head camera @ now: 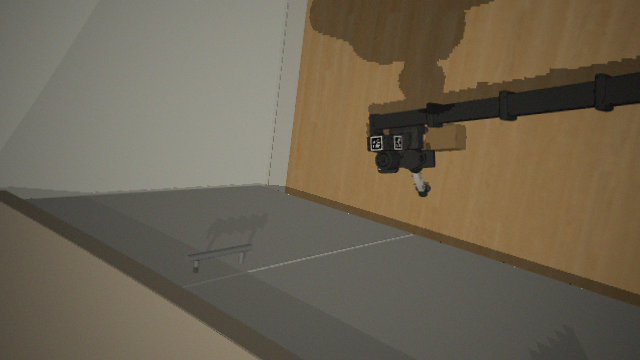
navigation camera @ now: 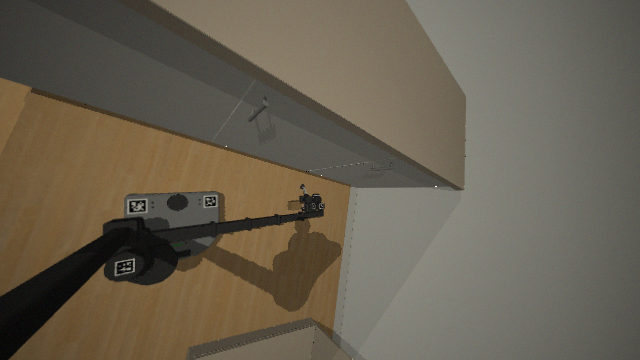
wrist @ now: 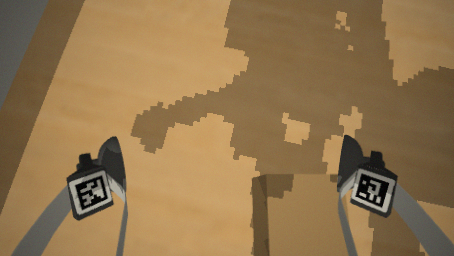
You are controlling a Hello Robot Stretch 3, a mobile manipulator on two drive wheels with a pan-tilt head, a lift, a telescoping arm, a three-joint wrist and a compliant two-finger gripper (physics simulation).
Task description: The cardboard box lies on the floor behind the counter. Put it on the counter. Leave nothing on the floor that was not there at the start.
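Where they show: gripper, between the fingertips: (wrist: 229, 155); robot's base, origin of its link: (navigation camera: 177, 201).
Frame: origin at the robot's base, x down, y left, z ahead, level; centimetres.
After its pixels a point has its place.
Note:
The brown cardboard box (head camera: 446, 137) {x -5.7, y -67.3, z -7.9 cm} (navigation camera: 294, 205) {x -5.7, y -67.3, z -7.7 cm} (wrist: 305, 220) {x -5.5, y -70.4, z -7.6 cm} lies on the wooden floor, partly hidden by the gripper in the head view and cut off by the lower edge of the wrist view. My gripper (head camera: 424, 160) {x -4.9, y -75.1, z -2.4 cm} (navigation camera: 302, 198) {x -4.9, y -75.1, z -2.4 cm} (wrist: 229, 155) {x -4.9, y -75.1, z -2.4 cm} is open and points down above the floor. In the wrist view the box is right of the middle between the fingers, and the right finger overlaps its right part. Contact cannot be told. A long counter with a beige top (head camera: 75, 300) {x -91.0, y -91.2, z 19.3 cm} (navigation camera: 350, 60) {x -91.0, y -37.1, z 39.9 cm} and grey front stands beside the arm.
The drive base (navigation camera: 175, 215) {x -15.9, y 0.8, z -5.5 cm} stands on the floor (head camera: 550, 200) {x 0.0, y -44.7, z 8.9 cm} (navigation camera: 200, 310) {x 0.0, y -9.9, z -60.6 cm}, left of the box in the navigation view. The extended arm (head camera: 550, 100) {x -38.1, y -32.3, z -10.2 cm} (navigation camera: 240, 224) {x -38.3, y -21.5, z -9.8 cm} reaches along the grey front. A wall (head camera: 175, 100) {x -46.5, y -129.2, z -21.9 cm} (navigation camera: 540, 200) {x -118.2, y -133.4, z -3.7 cm} stands beyond the gripper. Another beige-topped unit (navigation camera: 260, 345) {x -10.1, y -39.3, z -88.7 cm} is at the navigation view's bottom.

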